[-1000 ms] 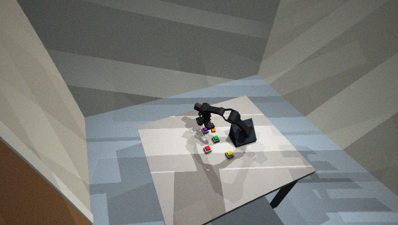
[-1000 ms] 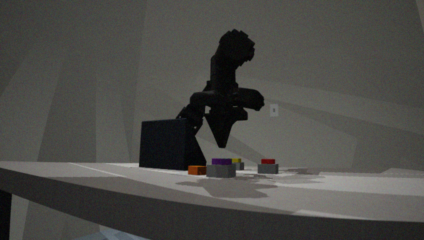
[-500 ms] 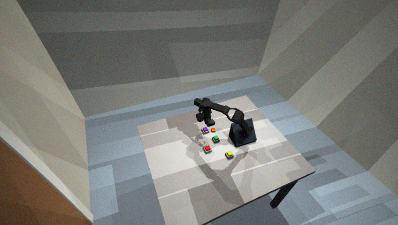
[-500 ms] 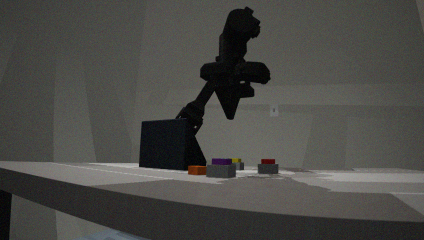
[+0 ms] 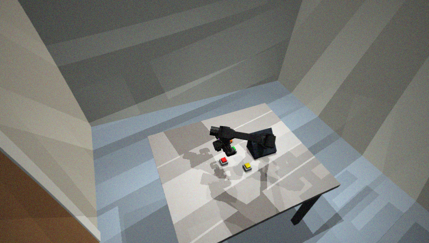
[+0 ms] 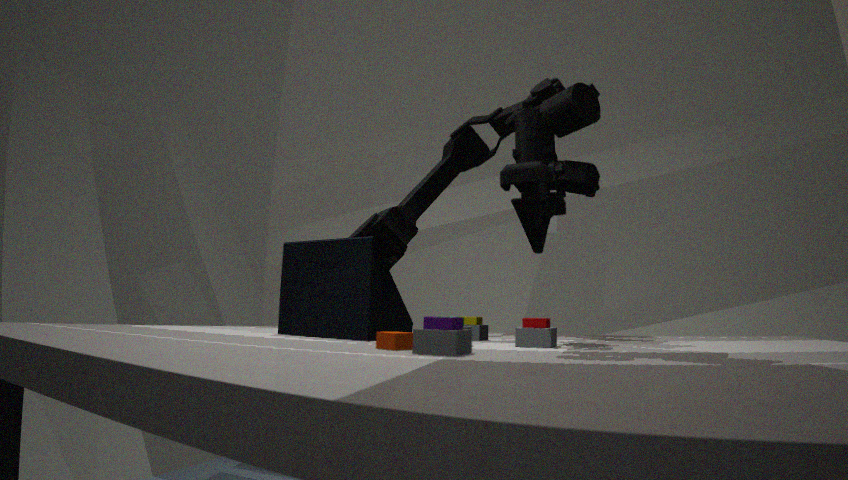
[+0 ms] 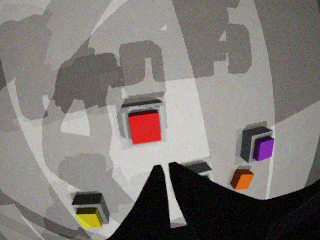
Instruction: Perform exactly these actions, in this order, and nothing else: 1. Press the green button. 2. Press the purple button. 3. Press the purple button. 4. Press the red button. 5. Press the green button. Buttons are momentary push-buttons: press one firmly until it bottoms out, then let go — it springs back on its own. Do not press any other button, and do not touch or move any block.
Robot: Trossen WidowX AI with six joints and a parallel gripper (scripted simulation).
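Now: gripper tip 10 cm above the red button. Also, from my gripper tip: yellow button (13 cm behind, 12 cm to the left, 10 cm below); green button (11 cm behind, 10 cm below, 5 cm to the right); purple button (17 cm to the right, 10 cm below, 8 cm behind).
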